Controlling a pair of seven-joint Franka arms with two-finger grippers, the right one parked.
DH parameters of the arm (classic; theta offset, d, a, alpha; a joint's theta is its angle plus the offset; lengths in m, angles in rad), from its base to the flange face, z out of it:
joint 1: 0 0.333 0 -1.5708
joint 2: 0 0 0 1.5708
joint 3: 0 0.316 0.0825 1.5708
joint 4: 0 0 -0.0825 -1.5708
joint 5: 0 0.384 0 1.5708
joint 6: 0 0 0.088 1.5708
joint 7: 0 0.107 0 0
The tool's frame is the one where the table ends.
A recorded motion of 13 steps. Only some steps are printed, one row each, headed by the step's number.
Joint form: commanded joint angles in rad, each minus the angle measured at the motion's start. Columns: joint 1, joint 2, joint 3, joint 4, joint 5, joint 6, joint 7.
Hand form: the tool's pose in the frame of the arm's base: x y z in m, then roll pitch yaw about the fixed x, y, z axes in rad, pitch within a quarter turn. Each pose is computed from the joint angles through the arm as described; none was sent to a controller.
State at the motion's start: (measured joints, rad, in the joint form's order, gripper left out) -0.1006 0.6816 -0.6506 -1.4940 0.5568 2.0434 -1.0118
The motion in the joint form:
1: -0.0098 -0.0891 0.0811 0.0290 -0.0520 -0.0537 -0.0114
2: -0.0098 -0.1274 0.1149 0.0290 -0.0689 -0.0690 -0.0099
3: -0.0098 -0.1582 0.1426 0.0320 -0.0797 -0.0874 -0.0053
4: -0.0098 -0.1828 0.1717 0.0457 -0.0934 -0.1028 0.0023
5: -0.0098 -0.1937 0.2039 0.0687 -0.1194 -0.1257 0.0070
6: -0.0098 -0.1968 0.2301 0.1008 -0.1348 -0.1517 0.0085
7: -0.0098 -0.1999 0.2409 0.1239 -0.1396 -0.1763 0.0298
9: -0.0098 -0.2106 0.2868 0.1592 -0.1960 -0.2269 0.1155
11: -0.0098 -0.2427 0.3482 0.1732 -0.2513 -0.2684 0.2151
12: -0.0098 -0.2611 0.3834 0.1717 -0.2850 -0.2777 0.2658
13: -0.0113 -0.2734 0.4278 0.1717 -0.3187 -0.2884 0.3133
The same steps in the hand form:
1: 0.6081 -0.3592 0.3790 -3.0778 -0.1488 0.2214
2: 0.6141 -0.3420 0.3970 -3.0697 -0.1703 0.2559
3: 0.6187 -0.3271 0.4129 -3.0598 -0.1880 0.2815
4: 0.6254 -0.3115 0.4303 -3.0600 -0.2060 0.3103
5: 0.6339 -0.2942 0.4424 -3.0632 -0.2047 0.3524
6: 0.6426 -0.2789 0.4546 -3.0652 -0.2076 0.3906
7: 0.6460 -0.2712 0.4644 -3.0579 -0.2085 0.3887
9: 0.6531 -0.2466 0.4791 -3.0495 -0.1714 0.3730
11: 0.6564 -0.2152 0.4987 -3.0415 -0.1462 0.3489
12: 0.6575 -0.1985 0.5071 -3.0468 -0.1342 0.3385
13: 0.6603 -0.1778 0.5120 -3.0488 -0.1194 0.3378

